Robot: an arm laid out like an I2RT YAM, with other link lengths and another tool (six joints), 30 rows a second.
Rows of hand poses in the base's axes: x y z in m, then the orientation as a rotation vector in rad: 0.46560, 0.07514, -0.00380, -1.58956, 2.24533, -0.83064; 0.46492, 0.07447, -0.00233, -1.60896, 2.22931, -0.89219; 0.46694, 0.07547, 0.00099, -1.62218, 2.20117, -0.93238; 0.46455, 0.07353, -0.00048, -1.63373, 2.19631, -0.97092; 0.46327, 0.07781, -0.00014, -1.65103, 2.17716, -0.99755; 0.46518, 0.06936, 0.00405, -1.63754, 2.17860, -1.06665; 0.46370, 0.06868, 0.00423, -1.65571, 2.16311, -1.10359; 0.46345, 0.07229, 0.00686, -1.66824, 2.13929, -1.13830
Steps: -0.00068, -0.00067, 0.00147, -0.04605, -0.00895, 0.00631; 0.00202, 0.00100, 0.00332, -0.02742, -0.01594, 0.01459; -0.00239, -0.00194, -0.00147, -0.02991, -0.00180, -0.00006; -0.00128, 0.00428, 0.00034, -0.02166, -0.00474, 0.01268; 0.00191, -0.00845, 0.00419, -0.04287, -0.01713, -0.01848; -0.00148, -0.00068, 0.00018, -0.03006, -0.00202, 0.00806; -0.00025, 0.00361, 0.00263, -0.02558, -0.00964, 0.01185
